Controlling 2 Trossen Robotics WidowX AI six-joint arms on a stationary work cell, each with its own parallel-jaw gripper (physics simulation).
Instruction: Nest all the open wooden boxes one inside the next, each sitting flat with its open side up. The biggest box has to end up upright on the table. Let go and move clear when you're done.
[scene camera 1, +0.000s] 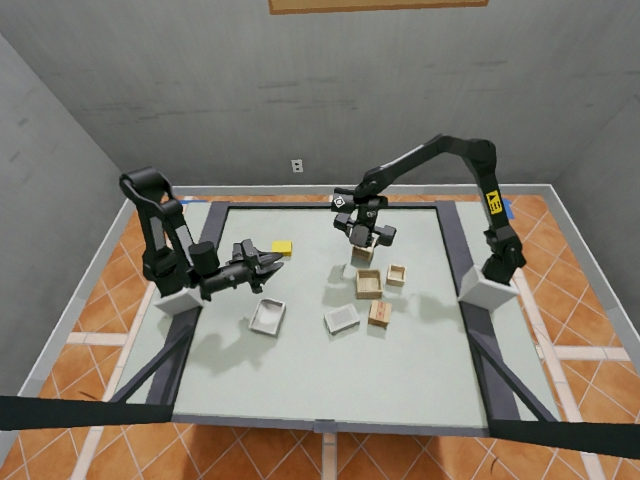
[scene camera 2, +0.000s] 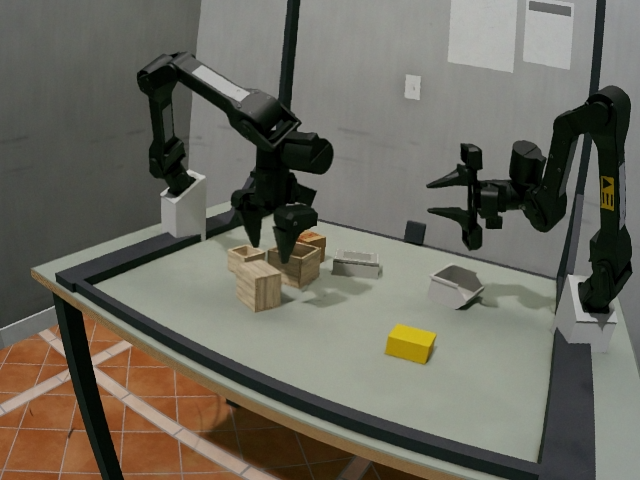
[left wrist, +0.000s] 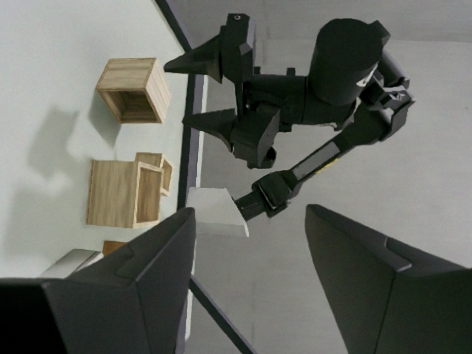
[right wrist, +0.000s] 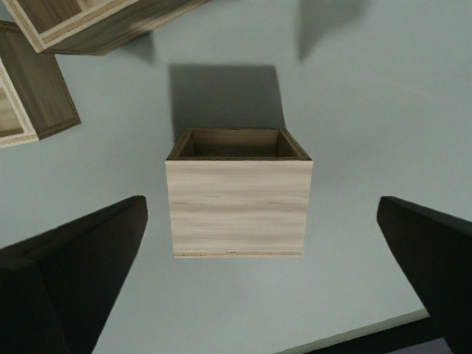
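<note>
The biggest wooden box (scene camera 1: 368, 284) (scene camera 2: 302, 268) (left wrist: 112, 195) (right wrist: 105, 37) stands open side up on the table. The smallest wooden box (scene camera 1: 395, 281) (scene camera 2: 237, 261) (left wrist: 149, 159) (right wrist: 45, 95) stands open side up beside it. A middle-sized wooden box (scene camera 1: 363, 253) (scene camera 2: 258, 287) (left wrist: 131, 75) (right wrist: 237, 209) lies on its side, its opening facing the biggest box. My right gripper (scene camera 1: 366, 241) (scene camera 2: 270, 253) (left wrist: 174, 96) (right wrist: 261, 206) is wide open and points down above this tipped box. My left gripper (scene camera 1: 282, 260) (scene camera 2: 428, 197) is part open and empty, raised well away from the boxes.
A cardboard box (scene camera 1: 379, 313) (scene camera 2: 315, 242) and a low grey box (scene camera 1: 341, 318) (scene camera 2: 355, 267) stand near the biggest box. An open grey tray (scene camera 1: 267, 316) (scene camera 2: 445, 294) and a yellow block (scene camera 1: 281, 248) (scene camera 2: 410, 343) lie on the left arm's side.
</note>
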